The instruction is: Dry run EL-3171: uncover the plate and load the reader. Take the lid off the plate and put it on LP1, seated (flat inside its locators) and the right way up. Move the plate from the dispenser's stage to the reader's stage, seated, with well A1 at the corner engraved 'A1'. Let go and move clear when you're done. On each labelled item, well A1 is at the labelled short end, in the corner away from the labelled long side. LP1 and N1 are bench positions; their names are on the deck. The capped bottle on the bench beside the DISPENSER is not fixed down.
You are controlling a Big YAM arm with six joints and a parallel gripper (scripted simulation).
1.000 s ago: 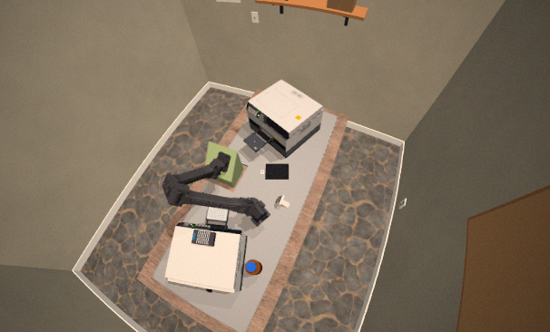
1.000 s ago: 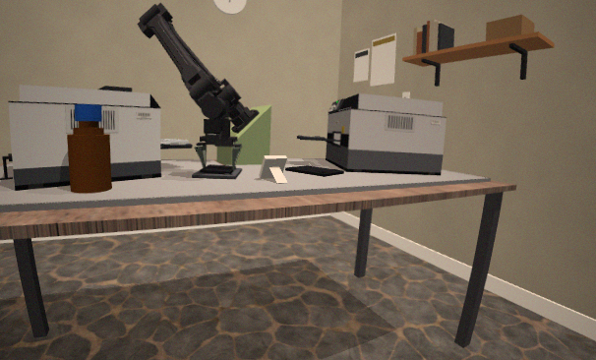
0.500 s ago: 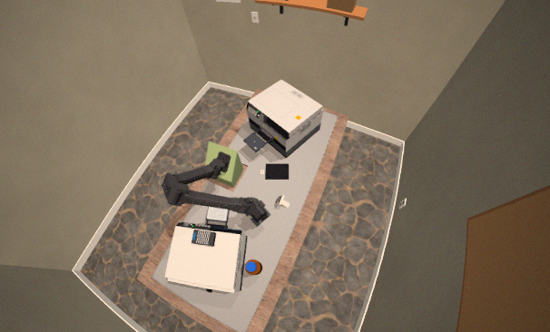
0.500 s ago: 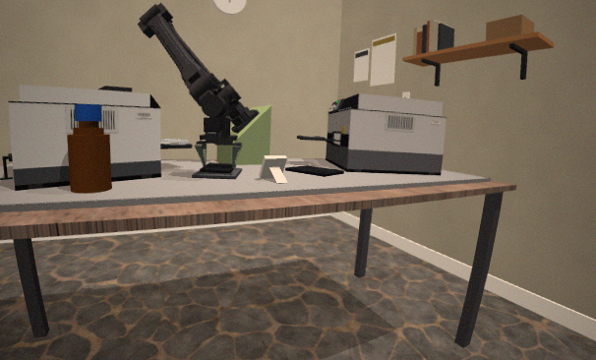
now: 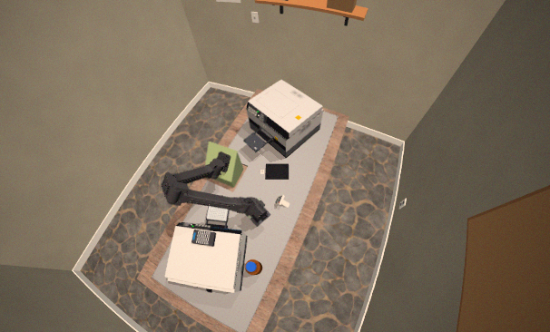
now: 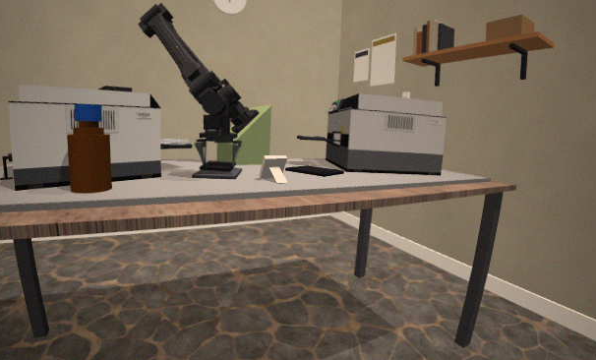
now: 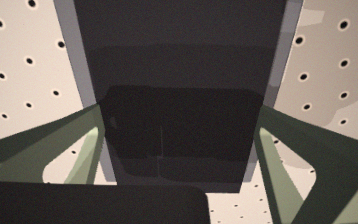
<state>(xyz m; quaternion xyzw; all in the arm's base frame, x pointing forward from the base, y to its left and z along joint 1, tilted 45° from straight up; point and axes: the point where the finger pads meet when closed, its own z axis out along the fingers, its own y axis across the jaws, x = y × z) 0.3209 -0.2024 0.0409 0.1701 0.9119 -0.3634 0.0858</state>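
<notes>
The grey pad is 30 mm below my hand. The rest, counted from my hand: lidded white well plate 200 mm behind, 130 mm to the right, 60 mm above; black pad 330 mm to the left, 30 mm below; dark lid right at my hand.
</notes>
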